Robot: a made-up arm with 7 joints.
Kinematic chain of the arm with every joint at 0, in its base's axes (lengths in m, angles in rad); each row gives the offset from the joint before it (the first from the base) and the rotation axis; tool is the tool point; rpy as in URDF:
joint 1: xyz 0 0 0.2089 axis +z
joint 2: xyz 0 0 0 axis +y
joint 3: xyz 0 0 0.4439 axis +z
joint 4: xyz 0.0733 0 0 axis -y
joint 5: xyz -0.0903 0 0.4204 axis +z
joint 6: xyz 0 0 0 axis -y
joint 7: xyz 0.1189 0 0 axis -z
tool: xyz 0 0 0 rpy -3.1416 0 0
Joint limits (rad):
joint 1: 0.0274..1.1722
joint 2: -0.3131..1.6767
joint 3: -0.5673..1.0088
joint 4: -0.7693..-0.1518
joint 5: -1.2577..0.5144
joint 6: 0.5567..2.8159
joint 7: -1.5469..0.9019
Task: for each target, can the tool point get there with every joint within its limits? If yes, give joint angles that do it. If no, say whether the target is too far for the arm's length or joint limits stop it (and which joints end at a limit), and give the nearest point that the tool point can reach.
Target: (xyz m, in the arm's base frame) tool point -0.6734 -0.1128 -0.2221
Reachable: no: joint limits stop it (at a limit: joint 1, joint 2, joint 4, joint 6) | nearest point -0.0070 0.8184 -0.1350 | short by 1.148 m
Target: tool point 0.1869 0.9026 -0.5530
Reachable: no: too far | nearest point 0.2165 0.7882 -0.2749 | short by 0.302 m
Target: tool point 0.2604 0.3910 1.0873
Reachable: yes | joints 1.0383 0.3685 -0.2176 -0.2593 -1.0942 1.5791 -1.1309
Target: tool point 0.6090 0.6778 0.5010
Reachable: yes | joints 0.8309 1.2759 0.4858 -0.2148 -0.1313 2.5836 -0.2328
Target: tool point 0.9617 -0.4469 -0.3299
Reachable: no: too far | nearest point 0.8340 -0.2296 -0.1874 | short by 0.290 m
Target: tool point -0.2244 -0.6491 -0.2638
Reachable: no: joint limits stop it (at a limit: joint 1, joint 2, joint 3, joint 4, joint 6) | nearest point 0.7526 -0.2243 -0.2079 | short by 1.067 m
